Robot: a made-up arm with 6 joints.
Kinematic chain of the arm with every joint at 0, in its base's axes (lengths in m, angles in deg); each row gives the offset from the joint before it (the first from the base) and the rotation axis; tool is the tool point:
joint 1: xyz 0 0 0.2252 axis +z
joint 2: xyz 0 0 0 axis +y
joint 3: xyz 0 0 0.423 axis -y
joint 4: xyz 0 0 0 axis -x
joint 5: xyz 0.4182 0 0 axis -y
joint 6: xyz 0 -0.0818 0 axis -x
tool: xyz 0 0 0
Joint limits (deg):
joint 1: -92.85..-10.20
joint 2: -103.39..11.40
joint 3: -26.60..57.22
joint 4: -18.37..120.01
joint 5: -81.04..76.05
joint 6: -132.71..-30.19
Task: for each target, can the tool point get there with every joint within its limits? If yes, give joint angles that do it. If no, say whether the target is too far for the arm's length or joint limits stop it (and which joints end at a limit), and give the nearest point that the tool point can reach.
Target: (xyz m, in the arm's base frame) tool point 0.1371 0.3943 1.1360
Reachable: no: too far | nearest point 0.0575 0.3317 0.9849 | short by 0.182 m
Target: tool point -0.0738 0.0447 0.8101
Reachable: yes | joints -79.58 -51.36 -8.64 38.01 -32.77 -72.90
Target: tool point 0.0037 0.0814 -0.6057
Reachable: no: joint limits stop it (at a limit: joint 1, joint 2, joint 3, joint 4) | nearest point 0.3773 -0.1468 0.3621 | short by 1.062 m
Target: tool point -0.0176 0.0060 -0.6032
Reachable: no: joint limits stop it (at a limit: joint 1, joint 2, joint 3, joint 4) | nearest point -0.0973 -0.3929 0.3621 | short by 1.047 m
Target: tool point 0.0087 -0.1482 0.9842
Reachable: yes | joints -56.11 -14.31 37.70 22.81 9.84 -88.46
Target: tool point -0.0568 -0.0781 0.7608
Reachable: yes | joints -69.38 -44.20 -12.32 9.48 23.09 -57.15
